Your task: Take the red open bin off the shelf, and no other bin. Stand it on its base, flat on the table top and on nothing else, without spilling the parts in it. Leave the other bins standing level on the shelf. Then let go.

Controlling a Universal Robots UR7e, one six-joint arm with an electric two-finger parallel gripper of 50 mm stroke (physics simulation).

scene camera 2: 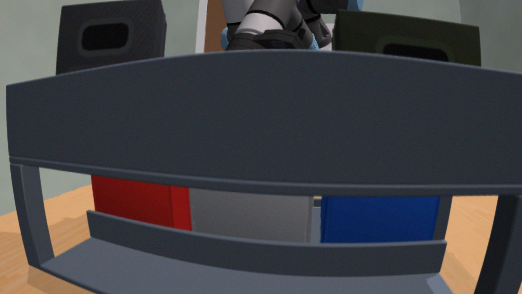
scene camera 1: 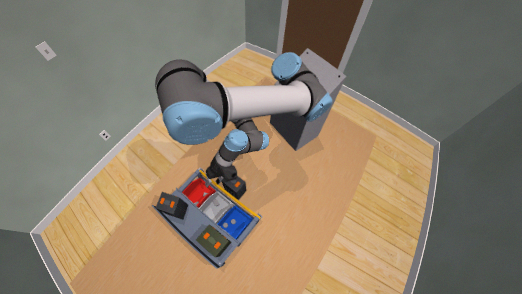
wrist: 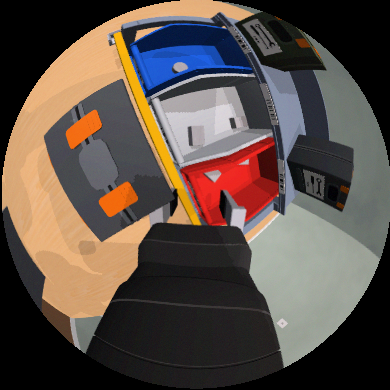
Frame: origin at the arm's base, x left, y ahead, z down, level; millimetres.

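Where they show: gripper, fingertip midpoint: (scene camera 1: 211, 184) (wrist: 198, 197).
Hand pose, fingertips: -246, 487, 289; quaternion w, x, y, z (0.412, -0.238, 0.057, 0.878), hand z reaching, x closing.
Each offset is from my fingertips to the top centre of the thing, as dx, dy, dz. "spot": to the spot under its first point.
The red open bin {-53, +82, -8} (scene camera 1: 195, 192) (scene camera 2: 132, 200) (wrist: 257, 182) sits on the shelf {spot: -10, +218, -29} (scene camera 1: 186, 223) (scene camera 2: 260, 120) at one end of the row, beside the grey bin {+60, +106, -8} (scene camera 1: 214, 201) (scene camera 2: 250, 215) (wrist: 210, 107). Small grey parts show inside it. The blue bin {+168, +135, -8} (scene camera 1: 238, 226) (scene camera 2: 380, 220) (wrist: 200, 57) is at the other end. My gripper (wrist: 198, 197) is open and empty. In the wrist view one finger is outside the yellow front rail {+88, +8, +8} (wrist: 150, 117), near a dark case, and the other is over the red bin's inside. Its fingertips are hidden in scene camera 2; their exact height is unclear.
A dark case with orange latches {+101, -39, -58} (scene camera 1: 235, 186) (wrist: 107, 160) stands on the table in front of the rail, close to one finger. Another dark case {-77, +182, -150} (scene camera 1: 172, 205) (scene camera 2: 110, 37) (wrist: 322, 170) and an olive case {+144, +230, -125} (scene camera 1: 213, 241) (scene camera 2: 407, 37) (wrist: 280, 42) stand on the shelf top.
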